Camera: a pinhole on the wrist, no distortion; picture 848 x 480 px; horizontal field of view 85.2 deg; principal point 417.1 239.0 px. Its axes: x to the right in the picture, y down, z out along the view. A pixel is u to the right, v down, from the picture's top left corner.
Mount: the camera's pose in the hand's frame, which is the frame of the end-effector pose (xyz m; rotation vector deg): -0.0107 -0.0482 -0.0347 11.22 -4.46 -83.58
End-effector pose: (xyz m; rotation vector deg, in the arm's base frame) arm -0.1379 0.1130 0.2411 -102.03 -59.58 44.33
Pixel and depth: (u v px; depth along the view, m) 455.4 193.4 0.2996
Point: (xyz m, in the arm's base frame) -0.4205 0.1564 0.2406
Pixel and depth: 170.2 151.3 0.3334
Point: -0.4188 0.0711 0.0499
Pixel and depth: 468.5 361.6 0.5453
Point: -0.5984 0.3890 0.1606
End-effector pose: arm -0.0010 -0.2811 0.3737 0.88 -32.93 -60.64
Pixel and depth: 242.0 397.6 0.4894
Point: -0.1136 -0.1401 0.8433
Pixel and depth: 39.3 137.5 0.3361
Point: -0.0442 0.0329 0.6078
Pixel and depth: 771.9 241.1 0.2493
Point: -0.3133 -0.3359 0.4560
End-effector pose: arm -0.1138 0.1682 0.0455 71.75 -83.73 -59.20
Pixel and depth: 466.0 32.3 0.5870
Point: -0.5299 0.5174 -0.2871
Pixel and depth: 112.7 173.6 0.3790
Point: -0.4754 0.3546 0.1070
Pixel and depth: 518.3 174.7 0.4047
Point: -0.4058 0.2799 -0.2174
